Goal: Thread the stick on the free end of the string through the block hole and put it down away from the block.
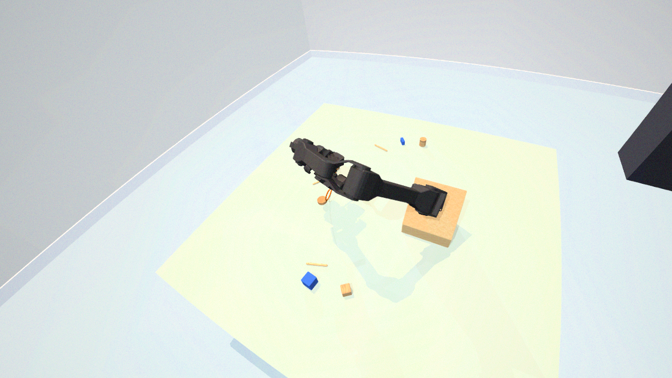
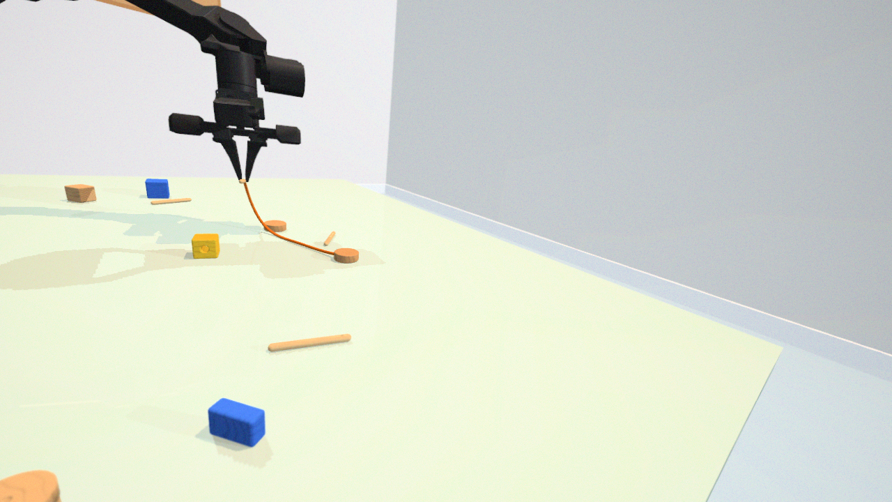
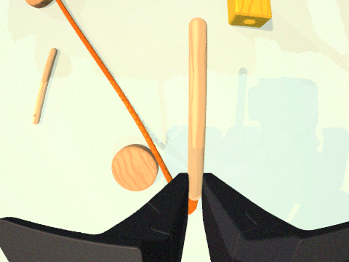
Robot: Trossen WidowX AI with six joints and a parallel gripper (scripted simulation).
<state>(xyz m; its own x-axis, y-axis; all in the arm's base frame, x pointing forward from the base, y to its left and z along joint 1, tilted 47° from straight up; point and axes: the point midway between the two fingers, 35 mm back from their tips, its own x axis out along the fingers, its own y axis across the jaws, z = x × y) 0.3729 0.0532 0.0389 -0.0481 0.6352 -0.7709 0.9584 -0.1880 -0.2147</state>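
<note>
Now: gripper tip 100 mm to the left of the yellow block, 80 mm past it and 80 mm above it. The rest, counted from my gripper tip: wooden cube (300 mm to the left, 210 mm behind, 80 mm below); then thin wooden stick (10 mm to the right); then blue block (480 mm to the right, 130 mm behind, 80 mm below).
</note>
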